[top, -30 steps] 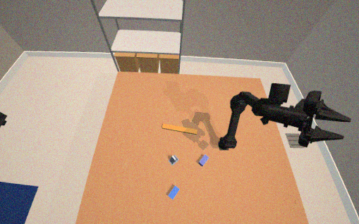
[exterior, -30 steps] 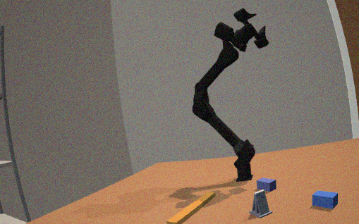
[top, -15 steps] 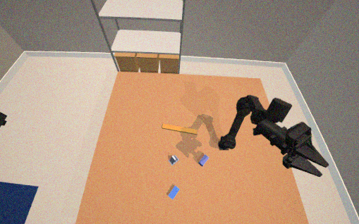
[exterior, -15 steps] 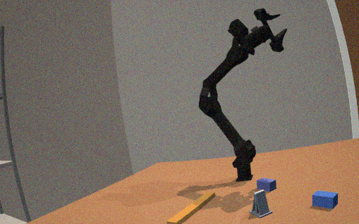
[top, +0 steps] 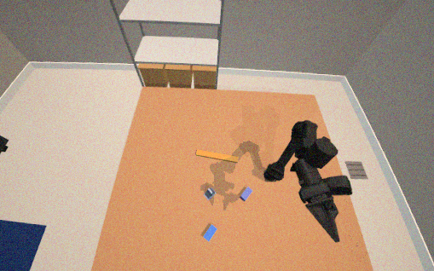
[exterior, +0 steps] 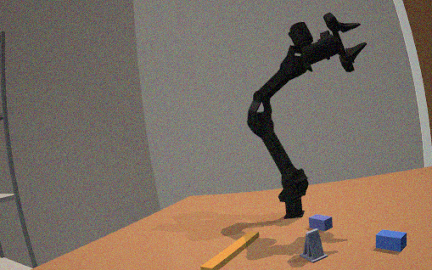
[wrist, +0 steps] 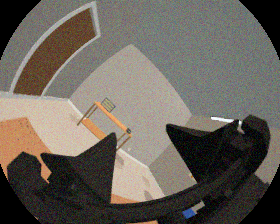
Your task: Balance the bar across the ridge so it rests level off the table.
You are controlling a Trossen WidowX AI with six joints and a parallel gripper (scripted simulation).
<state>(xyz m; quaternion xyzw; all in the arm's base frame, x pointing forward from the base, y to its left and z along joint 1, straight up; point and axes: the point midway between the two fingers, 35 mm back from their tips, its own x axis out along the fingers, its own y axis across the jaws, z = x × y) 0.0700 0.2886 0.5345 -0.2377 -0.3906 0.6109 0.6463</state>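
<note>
The long orange bar is 530 mm below my gripper tip, 430 mm to the right of it and 230 mm ahead of it. The rest, counted from my gripper tip: blue block 530 mm below, 260 mm ahead, 30 mm to the right.
</note>
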